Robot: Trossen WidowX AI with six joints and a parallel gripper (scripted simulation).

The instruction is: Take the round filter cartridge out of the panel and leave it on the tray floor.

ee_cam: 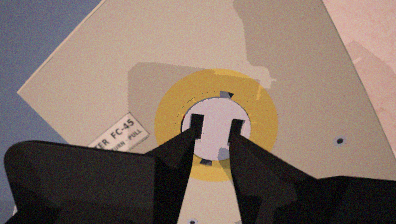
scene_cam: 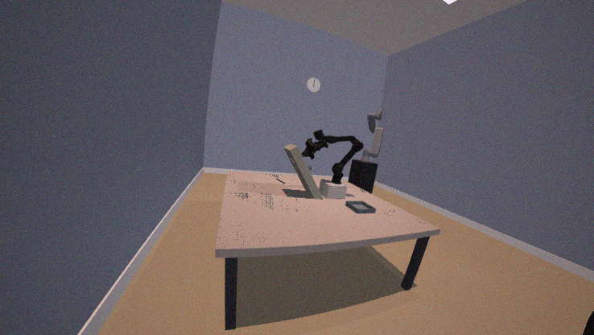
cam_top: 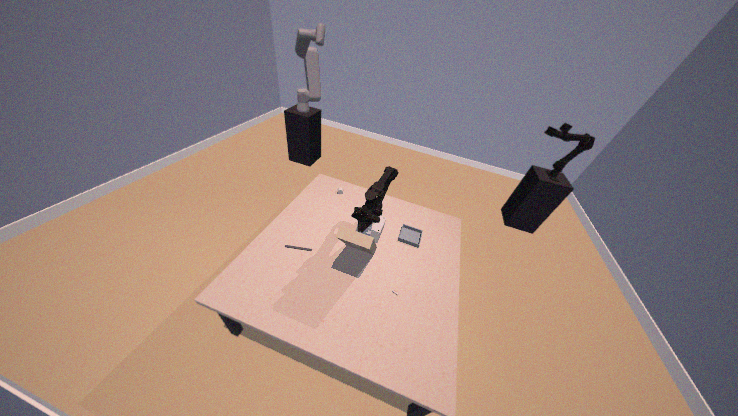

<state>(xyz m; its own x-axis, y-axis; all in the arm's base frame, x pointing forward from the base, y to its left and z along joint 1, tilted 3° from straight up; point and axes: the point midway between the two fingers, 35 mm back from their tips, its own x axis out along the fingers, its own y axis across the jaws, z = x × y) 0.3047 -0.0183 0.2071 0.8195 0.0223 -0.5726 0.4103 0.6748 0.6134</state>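
The round filter cartridge lies 2 cm below my gripper tip and 2 cm ahead of it. The rest, counted from my gripper tip: tray 38 cm behind, 29 cm to the left, 29 cm below; small pin 29 cm below, 28 cm to the left, 9 cm ahead; small white cube 62 cm behind, 36 cm to the right, 28 cm below.
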